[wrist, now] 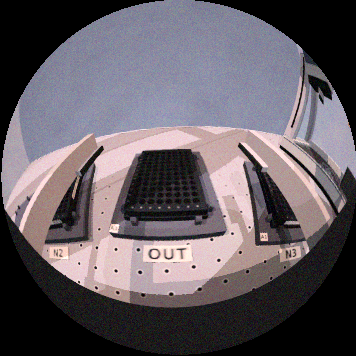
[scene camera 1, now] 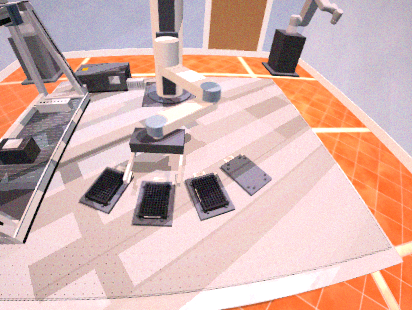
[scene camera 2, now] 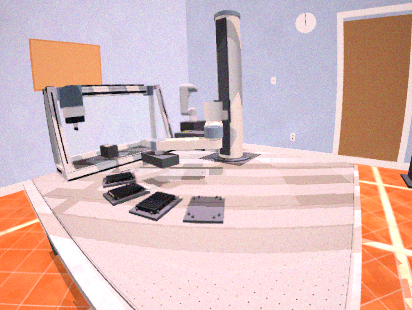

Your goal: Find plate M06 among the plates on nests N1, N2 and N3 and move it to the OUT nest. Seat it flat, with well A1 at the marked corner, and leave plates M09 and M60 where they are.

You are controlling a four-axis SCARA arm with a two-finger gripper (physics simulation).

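Where they show: gripper, fingertip midpoint: [wrist: 169, 133] [scene camera 1: 151, 183] [scene camera 2: 126, 174]; arm's base, origin of the base link: [scene camera 1: 170, 94] [scene camera 2: 231, 158].
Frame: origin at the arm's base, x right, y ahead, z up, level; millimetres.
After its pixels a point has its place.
Observation:
A black well plate [scene camera 1: 154, 199] @(z 37, x 53, y 727 mm) [scene camera 2: 127, 190] @(z 40, x 28, y 731 mm) [wrist: 167, 182] @(z 36, x 52, y 707 mm) lies flat on the OUT nest [scene camera 1: 153, 223] @(z 25, x 56, y 804 mm) [wrist: 170, 230] @(z 25, x 48, y 651 mm); its label is not readable. The nest's A1 mark is at its near left corner in the wrist view. My gripper [scene camera 1: 153, 178] @(z 96, x 56, y 706 mm) [wrist: 169, 133] @(z 96, x 56, y 706 mm) is open, its fingers apart on either side above this plate, with nothing between them. Another black plate [scene camera 1: 210, 191] @(z 38, x -131, y 712 mm) [scene camera 2: 156, 201] @(z 39, x -139, y 717 mm) is on N2, and one [scene camera 1: 105, 186] @(z 37, x 223, y 666 mm) [scene camera 2: 120, 177] @(z 37, x 202, y 664 mm) on N3; no label on either is readable. The N1 nest [scene camera 1: 247, 175] @(z 25, x -283, y 646 mm) [scene camera 2: 204, 210] @(z 25, x -295, y 651 mm) holds no plate.
A framed gantry machine [scene camera 1: 56, 159] @(z 35, x 450, y 525 mm) [scene camera 2: 62, 155] @(z 150, x 477, y 845 mm) stands beside N3, with a black block [scene camera 1: 21, 151] @(z 125, x 526, y 565 mm) [scene camera 2: 109, 151] @(z 104, x 515, y 556 mm) on its deck. A dark box [scene camera 1: 104, 78] @(z 100, x 369, y -35 mm) is at the back left, near the arm's column [scene camera 1: 161, 75] @(z 149, x 38, y 62 mm) [scene camera 2: 235, 90] @(z 423, x -63, y 41 mm).

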